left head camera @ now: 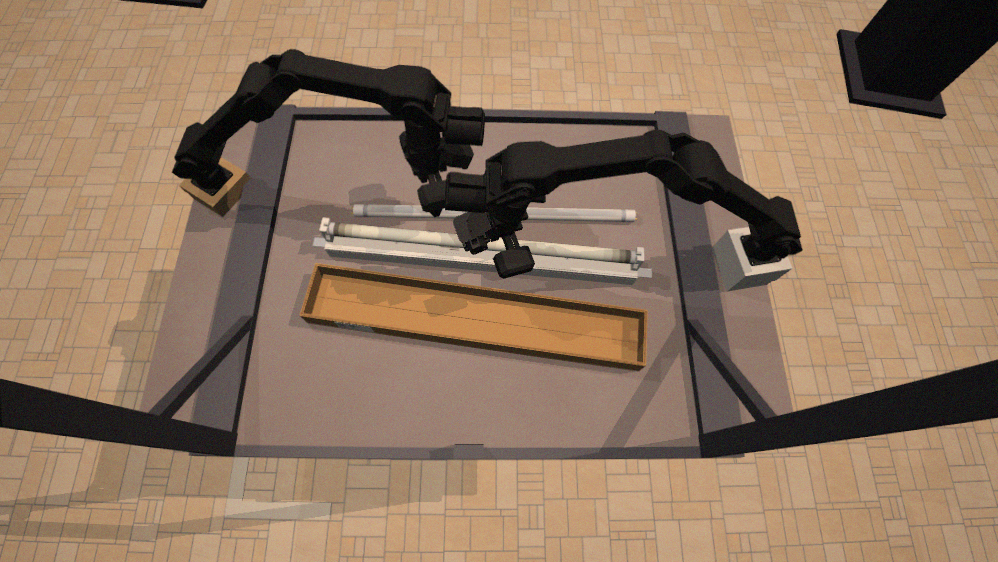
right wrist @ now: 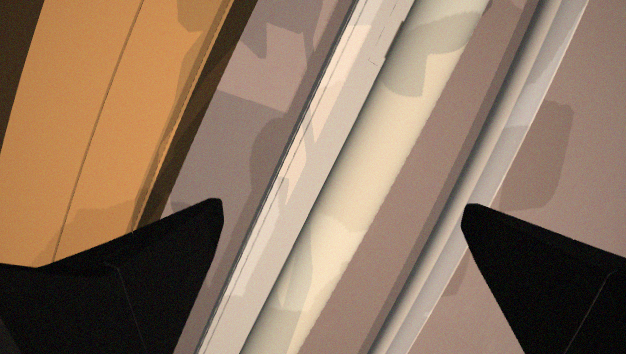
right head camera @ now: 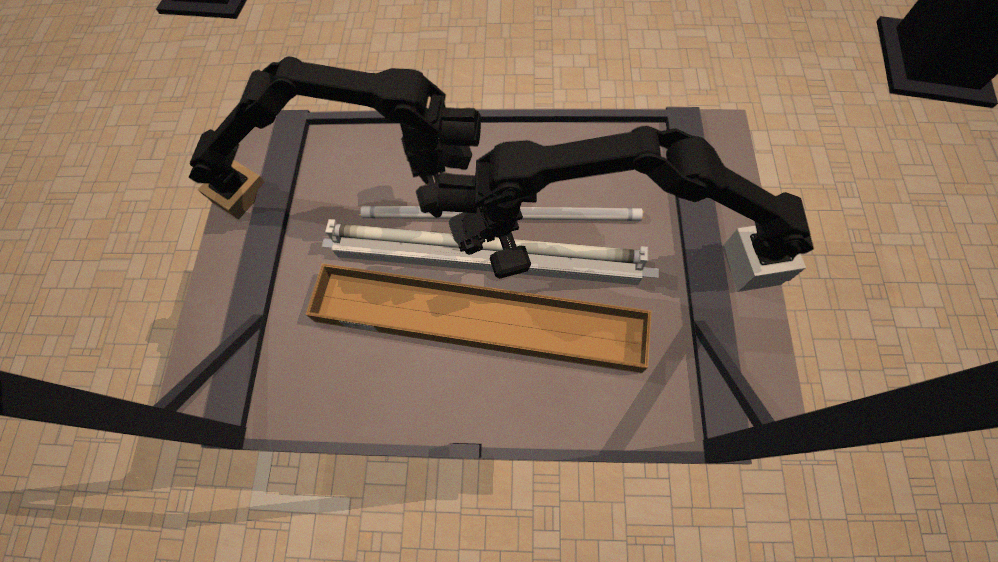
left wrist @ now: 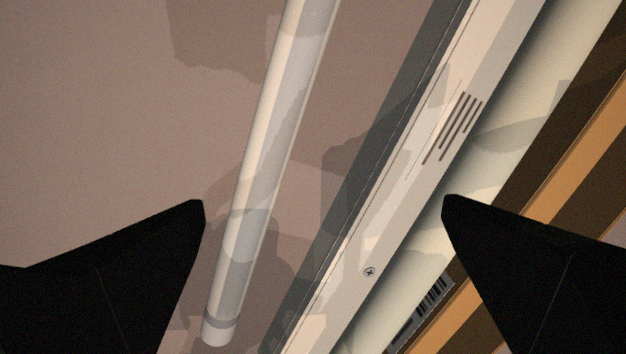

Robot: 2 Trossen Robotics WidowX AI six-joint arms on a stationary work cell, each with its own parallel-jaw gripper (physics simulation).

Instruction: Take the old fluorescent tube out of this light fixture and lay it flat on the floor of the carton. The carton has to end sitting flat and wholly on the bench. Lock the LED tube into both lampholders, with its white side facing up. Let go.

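Note:
The old fluorescent tube (left head camera: 398,235) (right head camera: 405,237) (left wrist: 510,125) (right wrist: 370,165) lies along the white fixture (left head camera: 391,252) (right head camera: 398,254) (left wrist: 400,200) (right wrist: 300,200), between its left lampholder (left head camera: 324,226) (right head camera: 331,228) and right lampholder (left head camera: 639,256) (right head camera: 643,256). The LED tube (left head camera: 586,214) (right head camera: 593,213) (left wrist: 265,165) (right wrist: 475,185) lies on the bench behind the fixture. The carton (left head camera: 391,307) (right head camera: 558,335) (right wrist: 65,125) is empty in front. My left gripper (left head camera: 439,178) (left wrist: 324,208) is open above the LED tube. My right gripper (left head camera: 497,249) (right wrist: 344,213) is open above the fixture and old tube, hiding their middle.
The two arms are close together, the right wrist in front of the left gripper. Dark frame bars (left head camera: 219,383) (right head camera: 726,376) border the bench (left head camera: 391,397) (right head camera: 391,397) at its sides. The carton lies near the fixture's front side.

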